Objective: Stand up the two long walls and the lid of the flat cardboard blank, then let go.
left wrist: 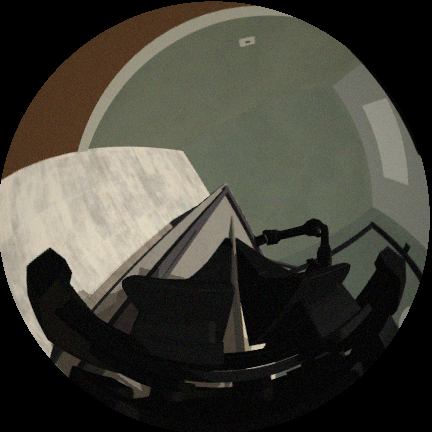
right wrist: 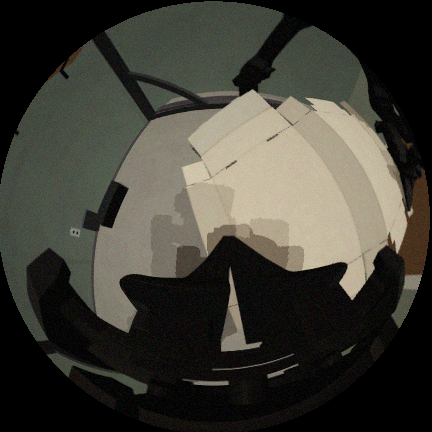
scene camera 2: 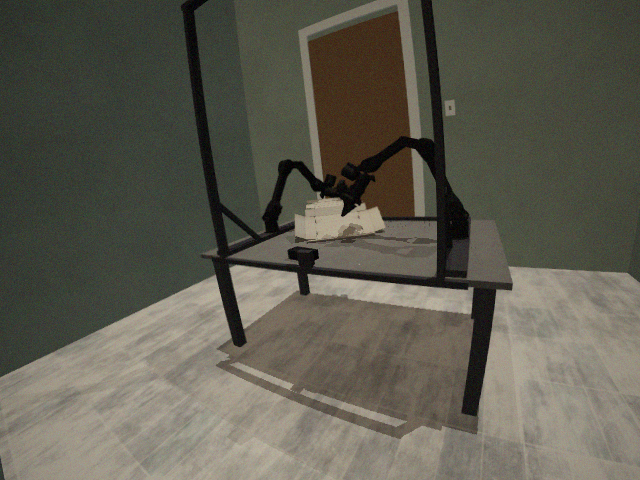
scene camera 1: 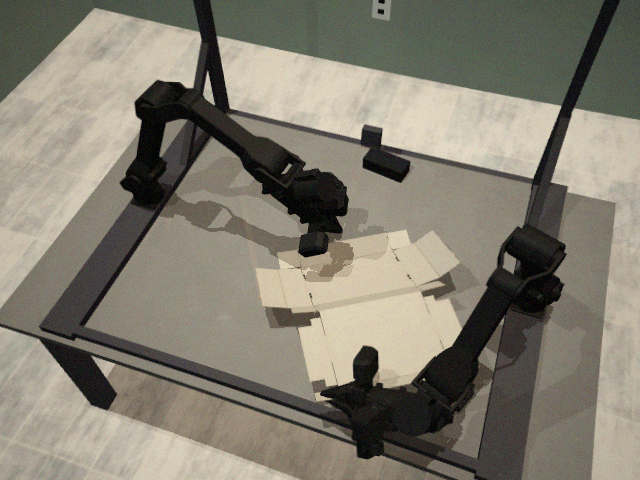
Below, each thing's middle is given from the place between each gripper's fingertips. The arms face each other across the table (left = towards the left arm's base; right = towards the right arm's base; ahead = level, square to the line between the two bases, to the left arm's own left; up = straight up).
The black block [scene camera 1: 381, 162] lies 30 cm behind my right hand, 8 cm below it and 2 cm to the left of it.
The black block lies 68 cm behind my left hand, 7 cm to the right of it and 11 cm below it.
